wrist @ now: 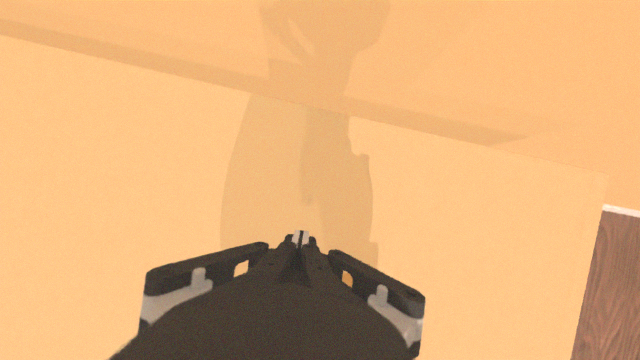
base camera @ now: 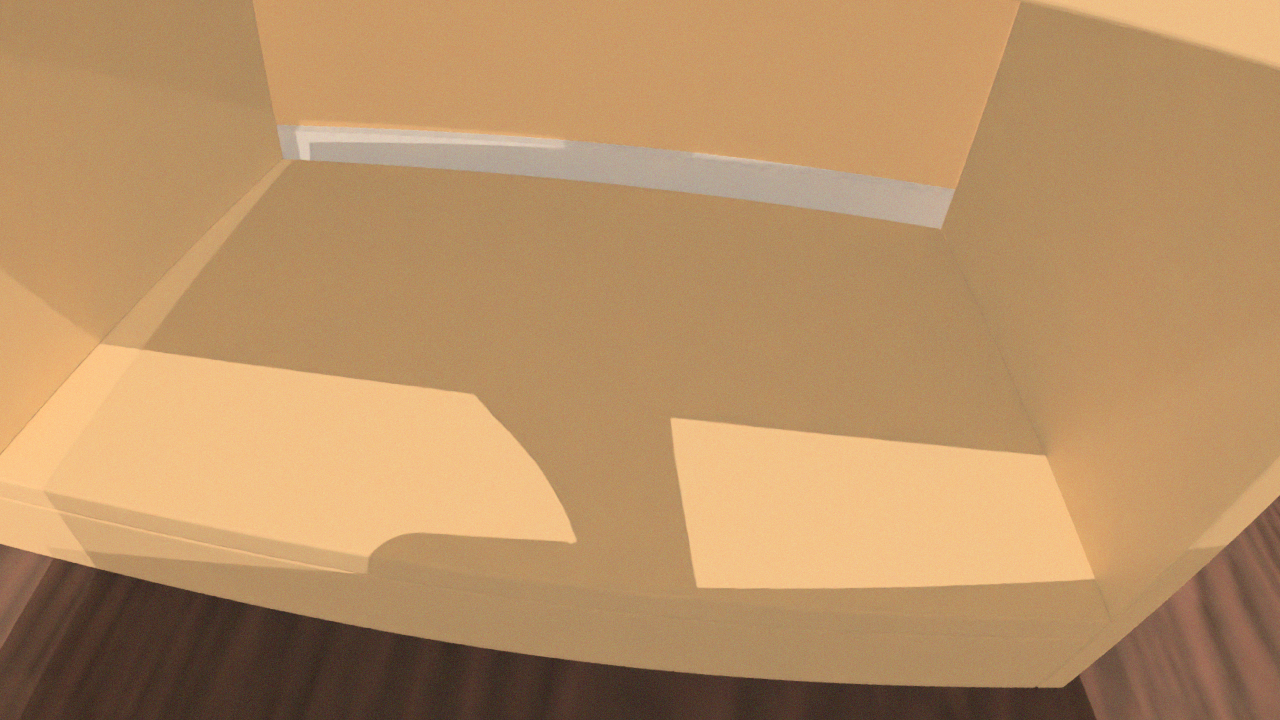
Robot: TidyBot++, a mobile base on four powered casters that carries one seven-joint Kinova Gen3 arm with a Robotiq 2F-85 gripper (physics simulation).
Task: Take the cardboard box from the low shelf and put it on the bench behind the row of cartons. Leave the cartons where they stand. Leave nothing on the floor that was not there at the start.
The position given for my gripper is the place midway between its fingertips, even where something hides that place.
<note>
I see my gripper (wrist: 300, 240), a low shelf (base camera: 621, 425) and a white baseboard (base camera: 793, 185).
The low shelf shows as well in the wrist view (wrist: 119, 169).
</note>
